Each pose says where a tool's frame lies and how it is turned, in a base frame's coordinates. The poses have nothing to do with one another.
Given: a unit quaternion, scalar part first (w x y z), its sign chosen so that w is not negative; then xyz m.
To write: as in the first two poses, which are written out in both.
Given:
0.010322 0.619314 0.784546 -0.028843 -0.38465 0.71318 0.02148
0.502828 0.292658 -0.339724 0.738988 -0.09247 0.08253 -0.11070
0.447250 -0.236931 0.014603 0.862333 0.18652 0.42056 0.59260
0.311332 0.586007 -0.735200 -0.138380 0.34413 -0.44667 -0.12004
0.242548 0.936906 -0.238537 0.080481 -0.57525 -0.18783 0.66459
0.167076 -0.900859 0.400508 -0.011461 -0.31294 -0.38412 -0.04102
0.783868 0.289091 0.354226 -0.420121 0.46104 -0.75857 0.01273
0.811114 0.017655 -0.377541 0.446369 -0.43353 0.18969 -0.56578
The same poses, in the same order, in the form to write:
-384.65 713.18 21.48 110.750 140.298 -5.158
-92.47 82.53 -110.70 40.502 -47.016 102.271
186.52 420.56 592.60 -33.607 2.071 122.315
344.13 -446.67 -120.04 88.626 -111.190 -20.928
-575.25 -187.83 664.59 146.722 -37.355 12.604
-312.94 -384.12 -41.02 -146.891 65.305 -1.869
461.04 -758.57 12.73 35.741 43.794 -51.941
-433.53 189.69 -565.78 2.161 -46.211 54.635

